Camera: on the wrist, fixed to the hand. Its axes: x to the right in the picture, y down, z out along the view.
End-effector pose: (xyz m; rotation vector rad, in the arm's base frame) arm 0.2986 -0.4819 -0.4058 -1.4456 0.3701 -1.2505
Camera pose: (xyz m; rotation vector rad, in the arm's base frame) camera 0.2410 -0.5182 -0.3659 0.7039 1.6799 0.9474
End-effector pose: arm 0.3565 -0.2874 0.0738 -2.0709 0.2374 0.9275
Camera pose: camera 0.4271 -0.2990 0.1071 -0.0510 -2.3893 -0.5712
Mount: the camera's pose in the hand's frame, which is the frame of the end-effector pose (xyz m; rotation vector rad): 0.0254 -0.0460 -0.0589 0.1530 0.7040 3.0342
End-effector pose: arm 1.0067 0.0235 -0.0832 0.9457 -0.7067 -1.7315
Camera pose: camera 1.0295 0.0131 -0.1580 -0.2047 -0.6692 1.2685
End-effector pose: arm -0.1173 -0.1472 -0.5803 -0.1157 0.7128 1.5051
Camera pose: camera -0.0979 -0.1589 -0.6559 -0.4200 -0.5278 -1.4057
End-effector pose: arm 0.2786 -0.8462 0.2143 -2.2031 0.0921 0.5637
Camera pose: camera 0.3345 -0.8577 0.2689 0.0129 -2.7170 -0.5951
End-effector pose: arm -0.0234 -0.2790 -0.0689 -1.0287 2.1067 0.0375
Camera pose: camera -0.0387 -0.3466 -0.0311 -2.3116 -1.3904 -0.6955
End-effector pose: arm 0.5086 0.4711 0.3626 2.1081 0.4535 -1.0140
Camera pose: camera 0.5282 0.5456 0.3455 0.7635 -1.9381 1.4077
